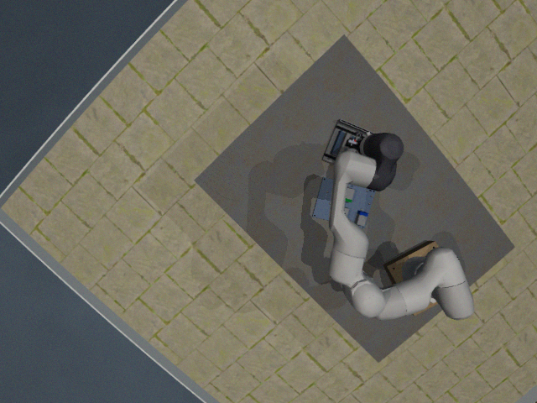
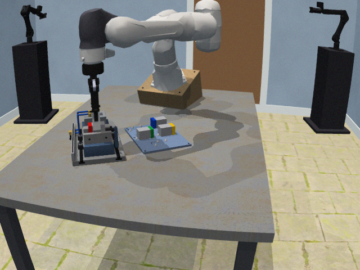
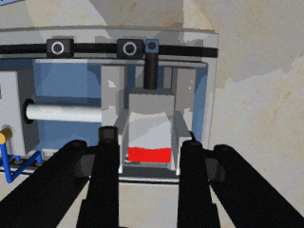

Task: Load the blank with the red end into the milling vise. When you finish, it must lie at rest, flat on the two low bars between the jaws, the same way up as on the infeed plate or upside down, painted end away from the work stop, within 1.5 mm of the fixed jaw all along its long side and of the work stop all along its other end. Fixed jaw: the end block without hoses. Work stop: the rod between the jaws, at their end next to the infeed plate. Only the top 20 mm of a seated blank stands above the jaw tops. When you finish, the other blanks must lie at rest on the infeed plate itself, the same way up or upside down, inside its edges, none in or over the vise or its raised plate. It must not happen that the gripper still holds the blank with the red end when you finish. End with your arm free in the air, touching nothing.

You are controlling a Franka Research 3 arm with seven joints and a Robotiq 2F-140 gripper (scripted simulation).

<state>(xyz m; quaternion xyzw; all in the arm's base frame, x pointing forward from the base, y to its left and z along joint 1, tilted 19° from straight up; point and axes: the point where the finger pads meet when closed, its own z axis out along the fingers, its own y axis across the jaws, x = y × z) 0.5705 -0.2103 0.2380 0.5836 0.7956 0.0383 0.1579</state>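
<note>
My gripper is now 4 cm above the red-ended blank. From my hand the other things lie so: green blank 16 cm to the left, 14 cm behind, 11 cm below; work stop rod 5 cm below, 4 cm to the left, 1 cm behind; hosed block 16 cm behind, 6 cm below, 5 cm to the right.
</note>
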